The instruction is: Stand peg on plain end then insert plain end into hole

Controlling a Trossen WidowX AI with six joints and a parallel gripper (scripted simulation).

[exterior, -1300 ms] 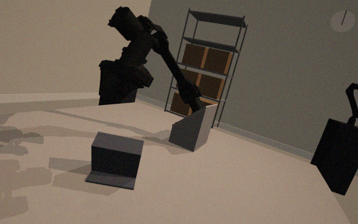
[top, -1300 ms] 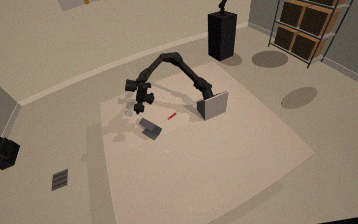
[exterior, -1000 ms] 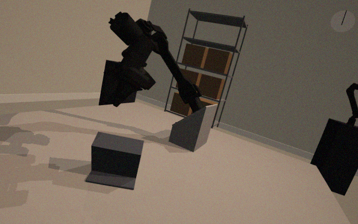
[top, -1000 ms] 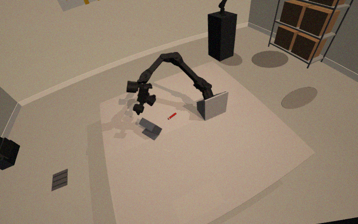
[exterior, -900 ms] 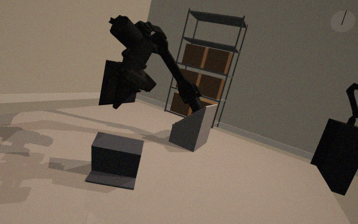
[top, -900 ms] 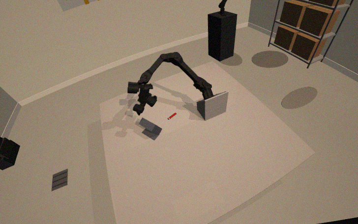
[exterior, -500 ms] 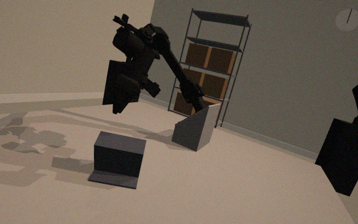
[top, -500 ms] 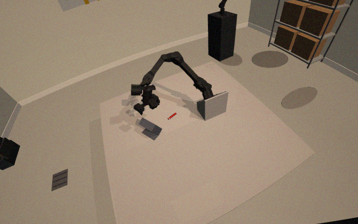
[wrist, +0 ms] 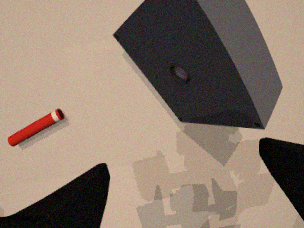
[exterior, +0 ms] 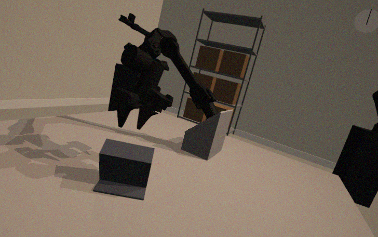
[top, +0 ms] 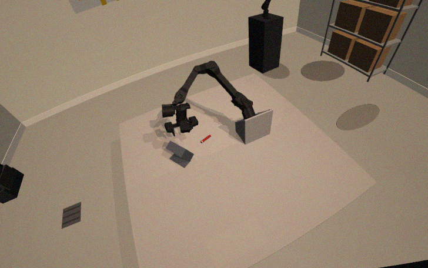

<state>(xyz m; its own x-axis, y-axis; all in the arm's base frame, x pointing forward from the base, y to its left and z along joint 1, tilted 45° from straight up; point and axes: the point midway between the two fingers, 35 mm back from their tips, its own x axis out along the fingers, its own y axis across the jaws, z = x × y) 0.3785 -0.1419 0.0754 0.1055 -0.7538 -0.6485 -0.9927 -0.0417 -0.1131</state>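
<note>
Right now the red peg is 120 mm behind my gripper tip, 10 mm to the left of it and 140 mm below it. Also, from my gripper tip: dark sloped panel: 50 mm ahead, 50 mm to the left, 80 mm below.
</note>
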